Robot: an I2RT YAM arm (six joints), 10 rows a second.
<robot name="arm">
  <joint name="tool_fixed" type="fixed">
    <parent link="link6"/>
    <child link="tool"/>
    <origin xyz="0 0 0"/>
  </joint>
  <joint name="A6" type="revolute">
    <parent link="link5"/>
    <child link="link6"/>
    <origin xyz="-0.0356 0 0.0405" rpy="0 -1.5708 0"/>
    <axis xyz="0 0 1"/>
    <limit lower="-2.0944" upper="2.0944"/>
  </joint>
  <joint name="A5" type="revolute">
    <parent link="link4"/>
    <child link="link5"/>
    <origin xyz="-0.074 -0.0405 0.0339" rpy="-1.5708 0 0"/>
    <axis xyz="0 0 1"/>
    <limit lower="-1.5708" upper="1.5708"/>
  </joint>
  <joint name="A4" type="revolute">
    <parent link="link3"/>
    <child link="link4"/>
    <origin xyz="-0.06 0.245 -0.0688" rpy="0 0 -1.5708"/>
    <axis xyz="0 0 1"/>
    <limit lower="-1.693" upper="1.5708"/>
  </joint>
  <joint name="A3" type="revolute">
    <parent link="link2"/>
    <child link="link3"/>
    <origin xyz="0 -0.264 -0.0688" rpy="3.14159 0 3.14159"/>
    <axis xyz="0 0 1"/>
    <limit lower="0" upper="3.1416"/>
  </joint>
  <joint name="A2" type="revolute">
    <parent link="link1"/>
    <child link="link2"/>
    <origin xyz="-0.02 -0.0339 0.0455" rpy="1.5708 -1.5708 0"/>
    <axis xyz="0 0 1"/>
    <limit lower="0" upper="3.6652"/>
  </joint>
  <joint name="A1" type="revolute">
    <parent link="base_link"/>
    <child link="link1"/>
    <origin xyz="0 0 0.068" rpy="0 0 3.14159"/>
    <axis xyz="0 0 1"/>
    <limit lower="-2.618" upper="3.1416"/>
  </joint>
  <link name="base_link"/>
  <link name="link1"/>
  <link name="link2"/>
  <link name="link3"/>
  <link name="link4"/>
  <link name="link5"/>
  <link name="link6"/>
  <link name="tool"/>
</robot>
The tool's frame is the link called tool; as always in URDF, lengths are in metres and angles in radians.
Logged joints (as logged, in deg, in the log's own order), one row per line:
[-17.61, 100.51, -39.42, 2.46, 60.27, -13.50]
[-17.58, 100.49, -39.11, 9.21, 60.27, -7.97]
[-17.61, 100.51, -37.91, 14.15, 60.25, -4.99]
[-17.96, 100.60, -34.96, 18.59, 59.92, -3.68]
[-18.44, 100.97, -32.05, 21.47, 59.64, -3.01]
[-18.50, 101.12, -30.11, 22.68, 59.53, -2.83]
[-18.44, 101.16, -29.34, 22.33, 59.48, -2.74]
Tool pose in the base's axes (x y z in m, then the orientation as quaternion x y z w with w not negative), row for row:
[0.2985, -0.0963, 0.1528, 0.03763, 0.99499, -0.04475, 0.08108]
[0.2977, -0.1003, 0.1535, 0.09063, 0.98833, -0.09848, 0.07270]
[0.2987, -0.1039, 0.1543, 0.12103, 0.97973, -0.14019, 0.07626]
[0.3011, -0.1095, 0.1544, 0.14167, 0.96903, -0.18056, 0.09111]
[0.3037, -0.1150, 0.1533, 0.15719, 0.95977, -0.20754, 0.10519]
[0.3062, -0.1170, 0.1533, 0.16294, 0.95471, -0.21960, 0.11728]
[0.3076, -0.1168, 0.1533, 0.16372, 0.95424, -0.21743, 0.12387]
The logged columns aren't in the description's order. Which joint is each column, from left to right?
Columns, left to right: A1, A2, A4, A5, A3, A6.
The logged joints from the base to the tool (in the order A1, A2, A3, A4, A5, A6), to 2 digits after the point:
[-17.61, 100.51, 60.27, -39.42, 2.46, -13.50]
[-17.58, 100.49, 60.27, -39.11, 9.21, -7.97]
[-17.61, 100.51, 60.25, -37.91, 14.15, -4.99]
[-17.96, 100.60, 59.92, -34.96, 18.59, -3.68]
[-18.44, 100.97, 59.64, -32.05, 21.47, -3.01]
[-18.50, 101.12, 59.53, -30.11, 22.68, -2.83]
[-18.44, 101.16, 59.48, -29.34, 22.33, -2.74]

